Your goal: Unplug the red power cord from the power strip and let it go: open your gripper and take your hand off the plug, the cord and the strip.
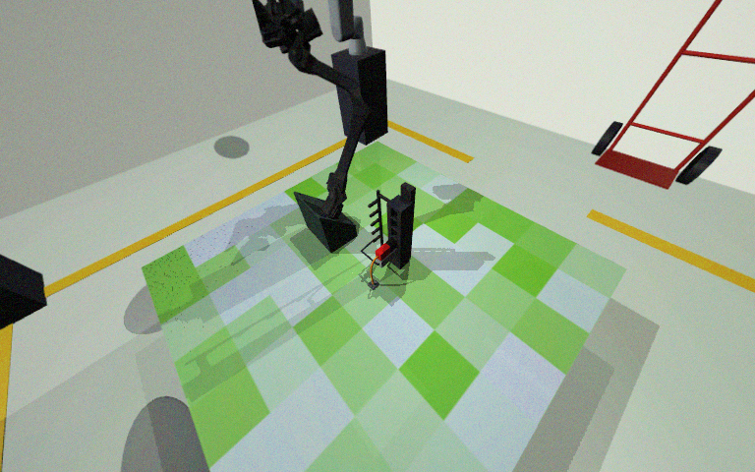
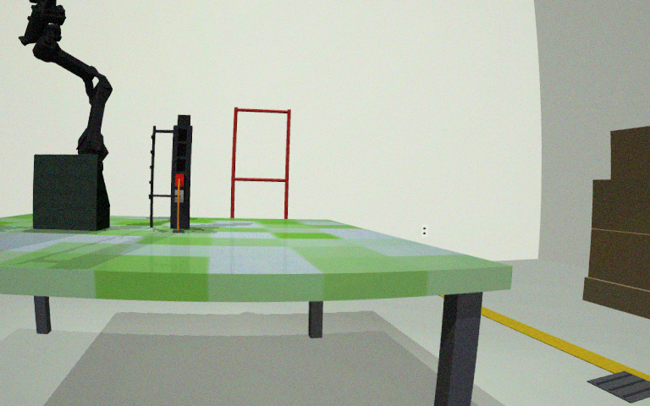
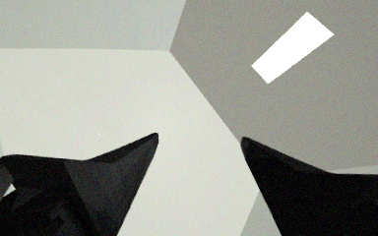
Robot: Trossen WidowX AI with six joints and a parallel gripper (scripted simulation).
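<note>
Right now my gripper tip is 460 mm short of the red plug, 50 mm to the left of it and 610 mm above it.
</note>
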